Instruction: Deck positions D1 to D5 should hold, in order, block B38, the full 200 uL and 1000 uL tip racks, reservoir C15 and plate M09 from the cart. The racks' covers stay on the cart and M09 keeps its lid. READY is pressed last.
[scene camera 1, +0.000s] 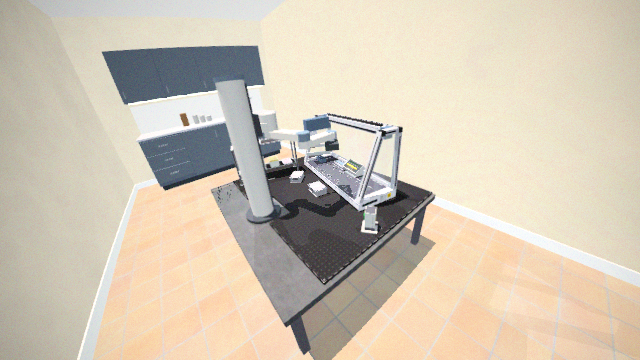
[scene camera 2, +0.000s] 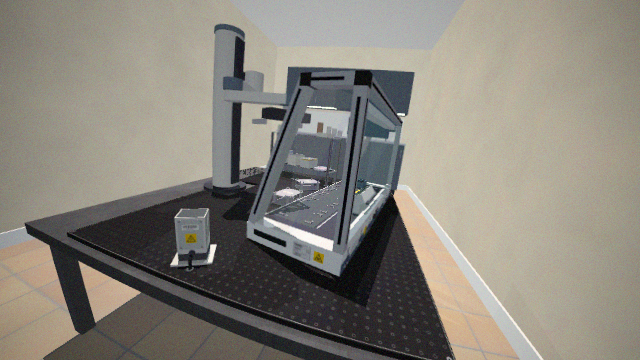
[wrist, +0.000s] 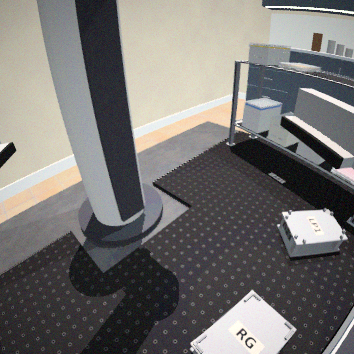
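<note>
My gripper (scene camera 1: 332, 146) is open and hangs high over the table, in front of the framed deck (scene camera 1: 372, 187) (scene camera 2: 325, 226). No labware shows between its fingers. The cart (wrist: 233, 100) stands beyond the table. On it, the wrist view shows a box with a yellow line (wrist: 270, 54), a covered box with a blue line (wrist: 263, 117), a flat pale item (wrist: 300, 66) and part of a pink-topped item (wrist: 345, 173). Their labels cannot be read. A dark blue item (scene camera 1: 321, 159) is at the deck's far end; I cannot tell what it is. A panel with a yellow-green display (scene camera 1: 354, 167) (scene camera 2: 364, 198) stands at the deck's rear side.
Two raised white stands, marked RG (wrist: 240, 327) (scene camera 1: 317, 188) (scene camera 2: 288, 193) and LP1 (wrist: 314, 231) (scene camera 1: 296, 176) (scene camera 2: 307, 184), are on the dark perforated table. The arm's column (scene camera 1: 245, 150) (scene camera 2: 226, 110) (wrist: 95, 110) stands beside them. A small grey device (scene camera 1: 370, 219) (scene camera 2: 192, 232) is near the table's end.
</note>
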